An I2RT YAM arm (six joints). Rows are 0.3 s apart.
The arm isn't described. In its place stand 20 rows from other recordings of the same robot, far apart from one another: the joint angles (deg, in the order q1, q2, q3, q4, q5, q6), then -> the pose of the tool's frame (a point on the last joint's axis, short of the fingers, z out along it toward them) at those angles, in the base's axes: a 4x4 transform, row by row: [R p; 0 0 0 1], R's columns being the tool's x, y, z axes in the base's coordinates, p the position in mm.
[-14.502 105.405 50.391 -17.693 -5.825 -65.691] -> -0.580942, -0.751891, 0.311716, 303.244; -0.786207, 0.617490, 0.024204, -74.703; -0.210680, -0.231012, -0.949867, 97.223; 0, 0, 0, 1
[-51.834 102.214 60.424 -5.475 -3.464 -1.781] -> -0.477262, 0.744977, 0.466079, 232.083; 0.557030, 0.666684, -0.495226, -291.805; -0.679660, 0.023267, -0.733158, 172.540; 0, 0, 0, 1
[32.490 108.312 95.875 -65.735 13.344 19.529] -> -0.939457, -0.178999, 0.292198, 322.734; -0.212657, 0.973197, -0.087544, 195.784; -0.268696, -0.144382, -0.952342, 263.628; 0, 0, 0, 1
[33.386 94.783 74.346 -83.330 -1.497 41.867] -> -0.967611, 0.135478, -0.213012, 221.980; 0.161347, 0.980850, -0.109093, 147.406; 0.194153, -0.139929, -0.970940, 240.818; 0, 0, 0, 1
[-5.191 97.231 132.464 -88.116 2.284 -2.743] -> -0.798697, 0.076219, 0.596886, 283.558; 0.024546, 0.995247, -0.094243, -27.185; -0.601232, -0.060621, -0.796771, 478.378; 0, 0, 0, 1
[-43.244 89.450 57.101 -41.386 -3.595 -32.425] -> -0.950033, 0.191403, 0.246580, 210.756; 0.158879, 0.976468, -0.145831, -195.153; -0.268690, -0.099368, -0.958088, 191.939; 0, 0, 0, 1
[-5.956 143.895 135.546 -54.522 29.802 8.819] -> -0.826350, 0.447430, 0.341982, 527.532; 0.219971, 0.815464, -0.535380, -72.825; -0.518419, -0.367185, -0.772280, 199.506; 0, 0, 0, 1
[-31.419 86.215 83.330 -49.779 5.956 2.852] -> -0.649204, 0.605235, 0.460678, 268.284; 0.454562, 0.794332, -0.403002, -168.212; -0.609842, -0.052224, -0.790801, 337.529; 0, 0, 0, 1
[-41.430 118.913 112.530 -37.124 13.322 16.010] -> -0.284000, 0.881730, 0.376692, 351.900; 0.608601, 0.469351, -0.639777, -321.510; -0.740911, 0.047558, -0.669918, 302.192; 0, 0, 0, 1
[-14.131 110.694 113.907 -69.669 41.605 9.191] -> -0.807358, 0.576113, 0.127542, 377.020; 0.326419, 0.616132, -0.716821, -119.293; -0.491553, -0.537098, -0.685493, 341.863; 0, 0, 0, 1
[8.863 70.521 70.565 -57.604 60.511 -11.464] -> -0.893860, 0.212079, 0.395014, 228.090; -0.238403, 0.521336, -0.819373, 4.205; -0.379707, -0.826578, -0.415442, 345.337; 0, 0, 0, 1
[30.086 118.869 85.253 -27.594 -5.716 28.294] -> -0.923825, -0.116318, 0.364716, 376.697; 0.009854, 0.945179, 0.326405, 222.339; -0.382689, 0.305135, -0.872033, 163.124; 0, 0, 0, 1
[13.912 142.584 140.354 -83.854 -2.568 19.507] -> -0.994011, 0.094167, 0.055451, 469.722; 0.097454, 0.993436, 0.059894, 117.992; -0.049447, 0.064940, -0.996663, 215.020; 0, 0, 0, 1
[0.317 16.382 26.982 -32.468 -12.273 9.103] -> -0.399838, -0.141198, 0.905645, 97.413; 0.152384, 0.964073, 0.217584, 8.107; -0.903830, 0.225004, -0.363957, 251.485; 0, 0, 0, 1
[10.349 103.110 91.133 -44.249 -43.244 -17.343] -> -0.629845, -0.726298, 0.275292, 376.866; -0.335752, 0.574192, 0.746709, 93.615; -0.700404, 0.377881, -0.605508, 295.405; 0, 0, 0, 1
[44.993 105.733 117.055 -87.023 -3.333 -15.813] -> -0.464247, -0.875623, 0.133263, 243.997; -0.848806, 0.482818, 0.215442, 246.865; -0.252987, -0.013096, -0.967381, 368.396; 0, 0, 0, 1
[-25.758 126.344 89.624 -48.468 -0.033 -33.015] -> -0.989304, -0.124627, 0.075802, 376.392; -0.127616, 0.991172, -0.035936, -181.592; -0.070654, -0.045225, -0.996475, 118.540; 0, 0, 0, 1
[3.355 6.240 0.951 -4.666 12.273 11.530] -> -0.138749, 0.183257, 0.973224, 114.445; 0.187514, 0.969814, -0.155882, -0.871; -0.972413, 0.160865, -0.168924, 160.551; 0, 0, 0, 1
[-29.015 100.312 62.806 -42.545 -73.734 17.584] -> -0.823870, 0.251462, 0.507942, 289.989; 0.553723, 0.165857, 0.816016, -121.763; 0.120951, 0.953550, -0.275885, 188.959; 0, 0, 0, 1
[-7.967 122.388 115.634 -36.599 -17.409 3.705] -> -0.683821, -0.039093, 0.728602, 487.019; 0.157963, 0.966950, 0.200136, -57.405; -0.712346, 0.251950, -0.655045, 293.084; 0, 0, 0, 1
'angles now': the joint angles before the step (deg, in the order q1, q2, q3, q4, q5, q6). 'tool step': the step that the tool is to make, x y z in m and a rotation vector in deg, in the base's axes. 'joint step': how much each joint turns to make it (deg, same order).
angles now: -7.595, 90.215, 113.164, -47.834, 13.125, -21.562
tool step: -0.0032, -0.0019, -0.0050, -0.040, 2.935, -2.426
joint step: -0.176, 0.004, 0.015, -3.070, 2.208, 0.634
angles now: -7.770, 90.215, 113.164, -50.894, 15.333, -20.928
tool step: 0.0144, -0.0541, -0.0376, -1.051, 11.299, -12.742
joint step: -8.045, 5.513, 0.036, -5.296, 5.768, -0.198
